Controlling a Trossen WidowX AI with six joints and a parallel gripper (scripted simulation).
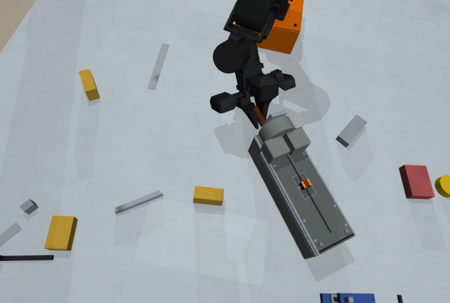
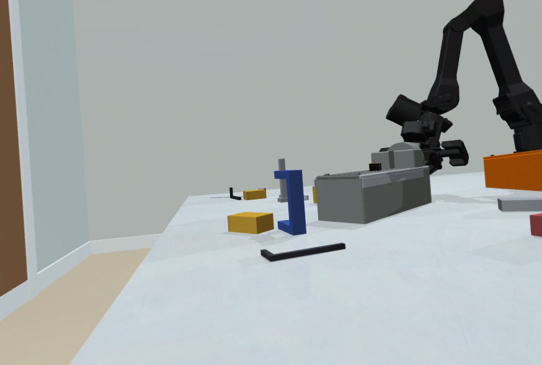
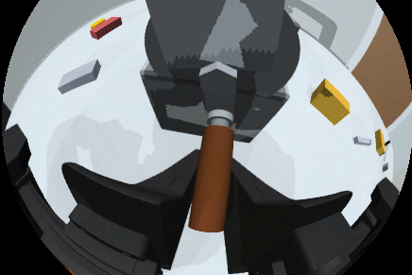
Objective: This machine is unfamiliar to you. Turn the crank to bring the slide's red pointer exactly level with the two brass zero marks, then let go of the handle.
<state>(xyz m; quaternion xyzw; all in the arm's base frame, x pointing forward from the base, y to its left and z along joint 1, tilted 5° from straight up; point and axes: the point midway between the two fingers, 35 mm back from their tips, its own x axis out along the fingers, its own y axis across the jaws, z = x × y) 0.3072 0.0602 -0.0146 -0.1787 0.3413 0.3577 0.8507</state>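
My gripper tip is 10 mm past the brown handle, 10 mm to the left of it and 20 mm below it. From my gripper tip the other things lie so: red pointer 110 mm ahead, 120 mm to the left, 50 mm above; then grey block 110 mm behind, 210 mm to the left, 30 mm below; then blue clamp 280 mm ahead, 260 mm to the left, 20 mm above.
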